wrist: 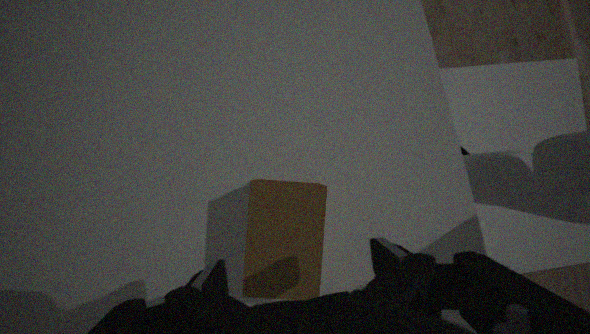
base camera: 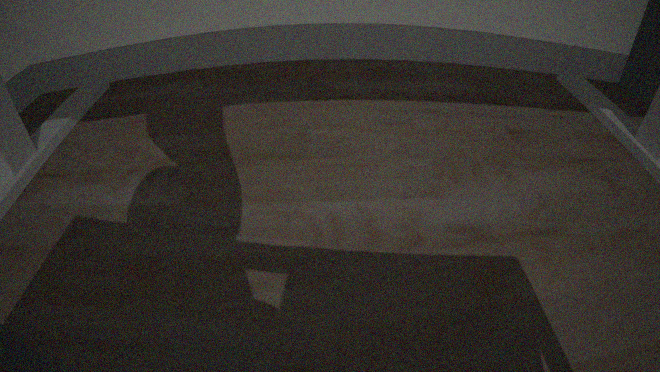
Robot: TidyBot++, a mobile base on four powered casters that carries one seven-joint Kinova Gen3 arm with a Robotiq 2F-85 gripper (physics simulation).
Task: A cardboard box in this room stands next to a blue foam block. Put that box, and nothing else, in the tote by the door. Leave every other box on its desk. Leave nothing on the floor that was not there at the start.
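Places are measured from the arm's base along level axes (x ahead, y left, z up), in metres.
Pixels of known places: gripper, between the fingertips: (wrist: 299, 265).
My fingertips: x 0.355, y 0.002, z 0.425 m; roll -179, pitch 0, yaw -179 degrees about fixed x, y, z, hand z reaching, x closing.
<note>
Behind a point stands the place of what it marks.
A cardboard box (wrist: 285, 225) @(x 0.362, y -0.011, z 0.374 m) stands on the pale desk top (wrist: 150, 100) @(x 0.478, y -0.135, z 0.324 m) in the wrist view, low and near the middle. A grey shadow lies along its left side, and a small dark shadow falls on the box. My gripper (wrist: 299, 265) @(x 0.355, y 0.002, z 0.426 m) is open, with one black fingertip to the left of the box and the other to the right, with a gap on the right. The picture does not show clearly how far down the fingertips are beside the box. The blue foam block and the tote do not show in either view.
The desk's edge runs down the right of the wrist view, with brown floor (wrist: 500, 30) @(x -0.550, y -0.510, z -0.396 m) and a pale, shadowed surface (wrist: 515, 110) beyond. In the base view, pale bars (base camera: 65, 125) @(x 0.600, y 0.618, z -0.376 m) (base camera: 620, 127) @(x 0.711, y -0.546, z -0.371 m) flank the wood floor (base camera: 375, 175) @(x 0.517, y -0.010, z -0.397 m), a wall (base camera: 325, 12) @(x 0.941, y 0.108, z -0.280 m) stands ahead, and something dark (base camera: 642, 55) @(x 1.007, y -0.785, z -0.282 m) stands at the right.
</note>
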